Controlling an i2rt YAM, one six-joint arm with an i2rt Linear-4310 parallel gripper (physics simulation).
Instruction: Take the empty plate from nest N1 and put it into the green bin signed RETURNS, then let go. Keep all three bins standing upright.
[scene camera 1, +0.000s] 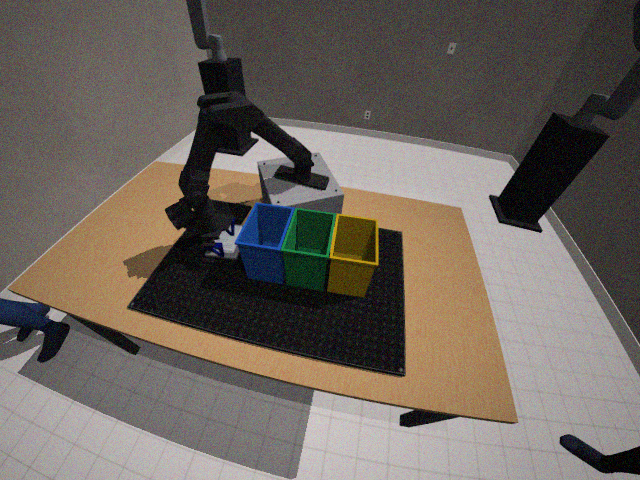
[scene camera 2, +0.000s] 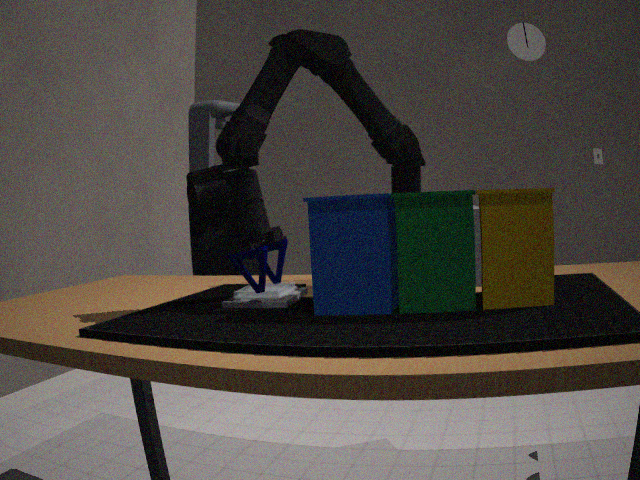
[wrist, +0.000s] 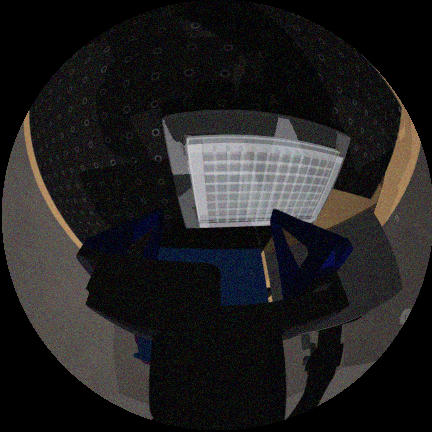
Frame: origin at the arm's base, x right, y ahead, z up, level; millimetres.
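Where they show: gripper, fingertip midpoint: (scene camera 1: 227, 245) (scene camera 2: 269, 287) (wrist: 216, 214); arm's base at its link origin: (scene camera 1: 302, 178) (wrist: 330, 320).
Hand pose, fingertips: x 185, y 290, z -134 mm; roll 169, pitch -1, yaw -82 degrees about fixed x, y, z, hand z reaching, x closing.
Observation:
Things, the pixels of their top centre, and the offset from my fingertips.
- grey nest at its top centre: (wrist: 268, 183) (scene camera 2: 266, 292) (scene camera 1: 227, 238) dx +27, dy -41, dz -15 mm
- green bin at its top centre: (scene camera 2: 436, 192) (scene camera 1: 310, 230) dx -299, dy -17, dz +150 mm
- blue bin at its top centre: (scene camera 2: 357, 195) (wrist: 205, 359) (scene camera 1: 266, 224) dx -167, dy -3, dz +150 mm
- yellow bin at its top centre: (scene camera 2: 512, 189) (scene camera 1: 355, 237) dx -430, dy -30, dz +150 mm
A pale, clear plate (scene camera 1: 230, 251) (scene camera 2: 269, 292) (wrist: 265, 182) with a grid of small wells lies flat in a grey nest (scene camera 2: 258, 304) (wrist: 220, 123) on the black mat. Its wells look empty; the N1 label is not readable. My gripper (scene camera 1: 224, 239) (scene camera 2: 268, 286) (wrist: 216, 214) is open, with blue fingers pointing down. The fingertips are low, close to the plate's top, near one edge in the wrist view; contact is unclear. Nothing is held. The green bin (scene camera 1: 307, 269) (scene camera 2: 435, 253) stands upright between the other two bins. No RETURNS sign is readable.
The blue bin (scene camera 1: 264, 264) (scene camera 2: 351, 255) (wrist: 240, 275) stands upright close beside the nest. The yellow bin (scene camera 1: 349, 277) (scene camera 2: 516, 250) is upright on the green bin's far side. The arm's grey base box (scene camera 1: 292, 195) stands behind them. A person's leg (scene camera 1: 23, 312) shows at the left.

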